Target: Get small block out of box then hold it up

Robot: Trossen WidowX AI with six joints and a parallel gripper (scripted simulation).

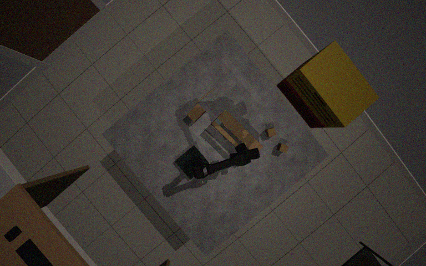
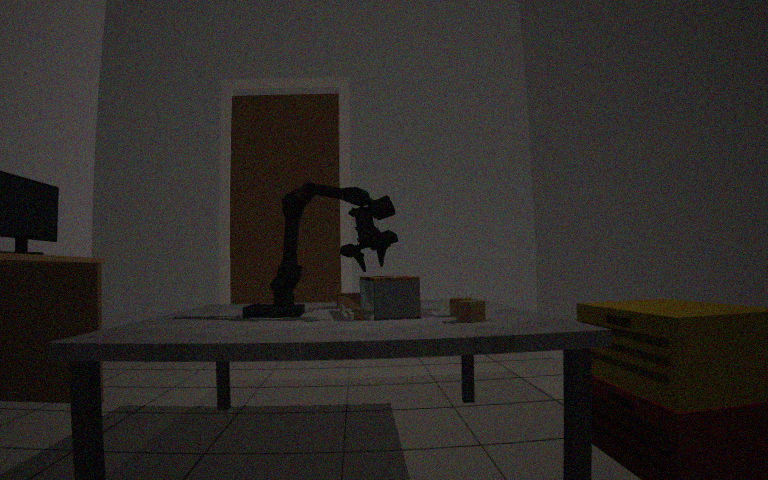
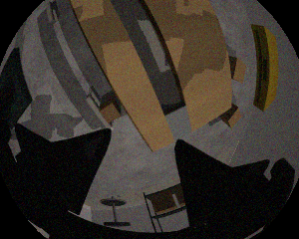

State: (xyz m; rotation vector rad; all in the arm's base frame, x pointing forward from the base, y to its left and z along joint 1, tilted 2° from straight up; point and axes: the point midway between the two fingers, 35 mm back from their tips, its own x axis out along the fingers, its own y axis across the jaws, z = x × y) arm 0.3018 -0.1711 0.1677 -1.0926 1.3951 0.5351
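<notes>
The small tan block lies 14 cm below my gripper tip, 5 cm behind it and 2 cm to the right of it. From my gripper tip the other things lie so: clear-fronted box 14 cm to the left, 9 cm below, 1 cm ahead; then larger tan block 47 cm to the left, 13 cm below, 7 cm behind.
</notes>
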